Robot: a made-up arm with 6 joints.
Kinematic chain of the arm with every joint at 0, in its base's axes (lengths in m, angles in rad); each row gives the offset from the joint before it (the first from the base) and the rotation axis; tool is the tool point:
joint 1: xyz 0 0 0.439 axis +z
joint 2: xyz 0 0 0 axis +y
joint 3: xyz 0 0 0.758 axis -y
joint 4: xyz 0 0 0 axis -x
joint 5: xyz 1.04 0 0 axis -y
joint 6: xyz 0 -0.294 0 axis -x
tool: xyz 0 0 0
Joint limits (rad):
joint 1: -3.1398..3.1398
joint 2: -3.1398..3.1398
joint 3: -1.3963..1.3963
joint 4: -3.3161..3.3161
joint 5: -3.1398..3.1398
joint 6: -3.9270..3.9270
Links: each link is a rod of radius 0.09 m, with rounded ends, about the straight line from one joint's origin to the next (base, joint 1, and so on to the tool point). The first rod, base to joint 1, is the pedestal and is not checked.
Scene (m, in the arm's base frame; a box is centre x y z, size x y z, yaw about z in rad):
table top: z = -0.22
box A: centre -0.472 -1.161 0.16 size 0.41 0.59 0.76 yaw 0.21
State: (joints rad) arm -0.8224 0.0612 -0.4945 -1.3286 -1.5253 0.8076
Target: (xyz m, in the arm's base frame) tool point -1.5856 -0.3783 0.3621
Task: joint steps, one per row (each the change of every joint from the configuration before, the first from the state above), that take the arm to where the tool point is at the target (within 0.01 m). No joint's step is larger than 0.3 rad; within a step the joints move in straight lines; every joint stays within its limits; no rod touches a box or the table.
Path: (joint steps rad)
1: -0.2595 0.0642 0.1797 0.0454 0.0000 0.0000
2: -0.2595 0.0643 0.1797 0.0454 0.0000 0.0000
3: -0.2595 0.0642 0.1797 0.0453 0.0000 0.0000
4: -0.2594 0.0643 0.1797 0.0454 0.0000 0.0000
5: -0.2332 0.1826 0.1496 0.0652 0.0000 0.0000
6: -0.2332 0.1825 0.1496 0.0651 0.0000 0.0000
7: -0.2332 0.1826 0.1495 0.0651 0.0000 0.0000
8: -0.2332 0.1826 0.1496 0.0652 0.0000 0.0000

